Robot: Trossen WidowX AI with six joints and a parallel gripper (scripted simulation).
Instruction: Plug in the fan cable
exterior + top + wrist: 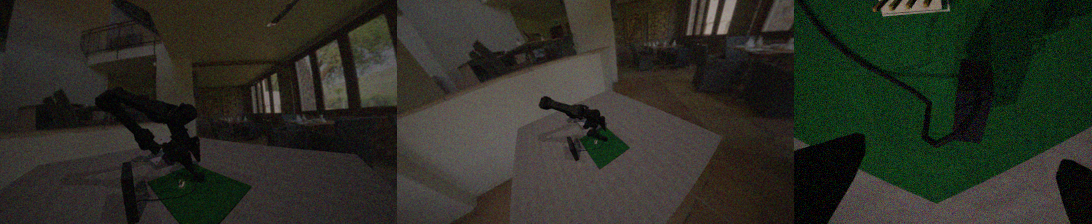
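The fan plug is 10 mm to the left of my gripper tip and 40 mm below it. Also, from my gripper tip: green board (10 mm ahead, 20 mm to the right, 80 mm below); then black fan (50 mm behind, 210 mm to the right).
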